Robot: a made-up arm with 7 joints.
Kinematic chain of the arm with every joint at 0, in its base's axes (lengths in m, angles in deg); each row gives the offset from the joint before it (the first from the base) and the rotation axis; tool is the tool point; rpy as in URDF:
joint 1: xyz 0 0 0.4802 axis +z
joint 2: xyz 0 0 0 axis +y
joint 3: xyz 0 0 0.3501 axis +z
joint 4: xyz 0.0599 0 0 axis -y
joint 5: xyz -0.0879 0 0.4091 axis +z
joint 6: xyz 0 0 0 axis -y
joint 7: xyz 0.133 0 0 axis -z
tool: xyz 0 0 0 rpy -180 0 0
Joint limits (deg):
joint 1: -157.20..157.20
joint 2: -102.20..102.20
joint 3: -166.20..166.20
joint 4: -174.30..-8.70
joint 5: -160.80..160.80
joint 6: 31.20..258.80
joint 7: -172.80..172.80
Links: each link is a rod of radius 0.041 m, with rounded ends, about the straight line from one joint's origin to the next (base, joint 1, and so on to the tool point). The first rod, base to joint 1, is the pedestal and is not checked.
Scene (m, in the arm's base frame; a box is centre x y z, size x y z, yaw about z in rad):
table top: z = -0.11
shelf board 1: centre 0.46 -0.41 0 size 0.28 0.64 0.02 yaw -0.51
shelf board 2: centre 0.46 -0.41 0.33 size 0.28 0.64 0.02 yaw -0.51
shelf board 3: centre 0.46 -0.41 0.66 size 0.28 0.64 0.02 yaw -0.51
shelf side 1: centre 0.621 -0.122 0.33 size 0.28 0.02 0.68 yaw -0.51
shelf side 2: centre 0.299 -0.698 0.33 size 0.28 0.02 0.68 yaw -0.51
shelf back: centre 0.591 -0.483 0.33 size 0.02 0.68 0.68 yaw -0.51
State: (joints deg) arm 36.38 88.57 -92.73 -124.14 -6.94 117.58 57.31
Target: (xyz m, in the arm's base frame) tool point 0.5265 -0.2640 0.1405
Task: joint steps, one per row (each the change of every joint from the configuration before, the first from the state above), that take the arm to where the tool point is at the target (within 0.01 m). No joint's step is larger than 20 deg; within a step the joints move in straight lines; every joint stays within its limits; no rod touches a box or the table.
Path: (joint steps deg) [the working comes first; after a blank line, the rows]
Joints at the target: 38.43 101.50 -63.14 -110.53 -9.85 120.51 57.31
Straight joint move there: touches shelf board 2.

1: -1.16 2.73 -3.24 -10.03 -16.26 3.12 -2.09
2: -1.16 2.72 -3.24 -10.03 -16.25 3.12 -2.10
3: -1.16 2.73 -3.24 -10.04 -16.26 3.12 -2.09
4: -1.16 2.72 -3.24 -10.03 -16.26 3.13 -2.09
5: -1.15 2.73 -3.24 -10.03 -16.25 3.12 -2.10
6: 6.82 -4.46 15.42 7.55 18.81 -3.83 2.62
7: 6.83 -4.46 15.43 7.55 18.82 -3.83 2.62
8: 6.83 -4.46 15.43 7.56 18.82 -3.82 2.61
9: 6.83 -4.46 15.43 7.55 18.82 -3.83 2.62
10: -9.73 8.57 -7.96 16.78 1.55 1.32 0.00
11: -9.74 8.57 -7.96 16.78 1.55 1.31 0.00

